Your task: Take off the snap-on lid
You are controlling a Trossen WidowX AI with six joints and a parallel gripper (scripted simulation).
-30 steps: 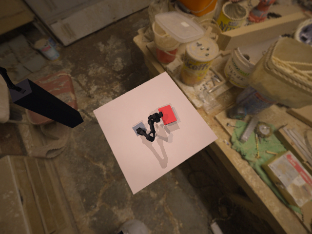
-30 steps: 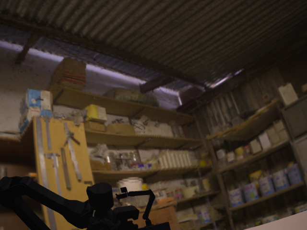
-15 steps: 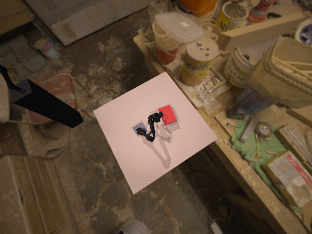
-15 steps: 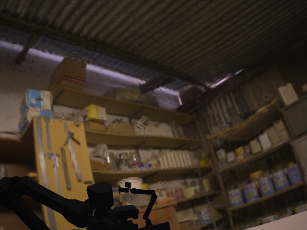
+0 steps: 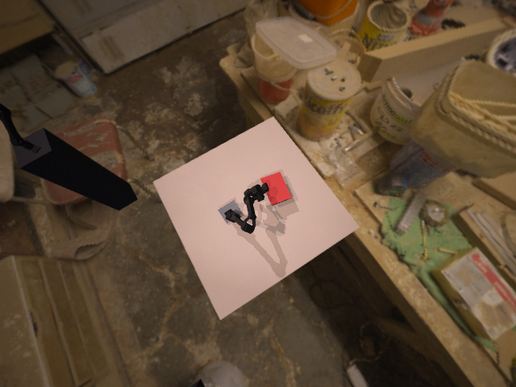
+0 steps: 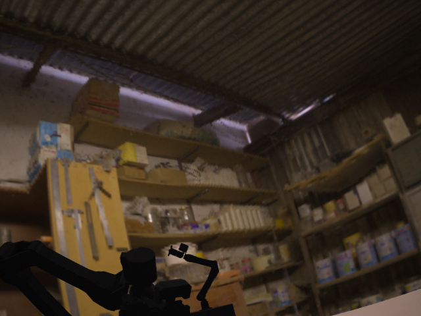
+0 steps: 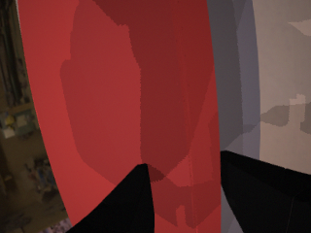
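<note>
My gripper tip is 70 mm short of the red lid and 20 mm to the left of it. Also, from my gripper tip: storage box (70 mm ahead, 20 mm to the right, 50 mm below).
</note>
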